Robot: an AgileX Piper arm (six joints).
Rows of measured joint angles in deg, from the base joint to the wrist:
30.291, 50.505, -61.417, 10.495, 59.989, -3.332
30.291, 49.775, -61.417, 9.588, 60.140, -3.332
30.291, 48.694, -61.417, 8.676, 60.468, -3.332
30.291, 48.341, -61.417, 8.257, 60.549, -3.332
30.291, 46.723, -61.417, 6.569, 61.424, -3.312
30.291, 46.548, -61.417, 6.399, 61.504, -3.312
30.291, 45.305, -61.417, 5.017, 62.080, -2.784
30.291, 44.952, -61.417, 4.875, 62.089, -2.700
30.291, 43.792, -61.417, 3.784, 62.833, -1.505
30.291, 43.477, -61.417, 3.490, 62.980, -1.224
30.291, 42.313, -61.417, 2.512, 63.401, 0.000
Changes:
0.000, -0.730, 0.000, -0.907, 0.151, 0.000
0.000, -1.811, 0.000, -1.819, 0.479, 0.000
0.000, -2.164, 0.000, -2.238, 0.560, 0.000
0.000, -3.782, 0.000, -3.926, 1.435, 0.020
0.000, -3.957, 0.000, -4.096, 1.515, 0.020
0.000, -5.200, 0.000, -5.478, 2.091, 0.548
0.000, -5.553, 0.000, -5.620, 2.100, 0.632
0.000, -6.713, 0.000, -6.711, 2.844, 1.827
0.000, -7.028, 0.000, -7.005, 2.991, 2.108
0.000, -8.192, 0.000, -7.983, 3.412, 3.332

